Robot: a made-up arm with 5 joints.
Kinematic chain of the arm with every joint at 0, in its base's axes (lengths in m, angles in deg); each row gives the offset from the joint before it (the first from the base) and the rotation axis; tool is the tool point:
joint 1: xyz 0 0 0.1 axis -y
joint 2: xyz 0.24 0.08 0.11 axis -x
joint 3: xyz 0.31 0 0.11 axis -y
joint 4: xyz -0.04 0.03 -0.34 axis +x
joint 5: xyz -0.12 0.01 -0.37 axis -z
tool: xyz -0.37 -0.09 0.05
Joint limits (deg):
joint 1: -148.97..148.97
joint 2: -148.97..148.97
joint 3: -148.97..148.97
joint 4: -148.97..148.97
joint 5: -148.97..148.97
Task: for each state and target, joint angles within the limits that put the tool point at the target. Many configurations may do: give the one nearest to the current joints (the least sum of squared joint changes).
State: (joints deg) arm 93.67 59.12 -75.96 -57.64 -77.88
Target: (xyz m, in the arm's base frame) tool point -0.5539 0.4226 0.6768
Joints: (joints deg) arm 82.71 73.33 -108.23 -67.20 -49.50
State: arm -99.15 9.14 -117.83 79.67 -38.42
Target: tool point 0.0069 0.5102 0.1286
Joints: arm -100.17 20.22 -79.34 107.44 -93.85
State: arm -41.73 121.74 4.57 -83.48 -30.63
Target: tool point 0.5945 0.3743 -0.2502
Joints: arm -74.15 148.97 30.87 -56.56 -72.84
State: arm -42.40 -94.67 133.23 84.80 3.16
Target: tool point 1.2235 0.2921 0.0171
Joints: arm -25.26 -86.95 116.78 87.20 6.75
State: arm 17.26 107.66 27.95 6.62 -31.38
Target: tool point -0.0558 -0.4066 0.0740
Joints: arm 28.77 82.81 -11.06 32.93 -18.07
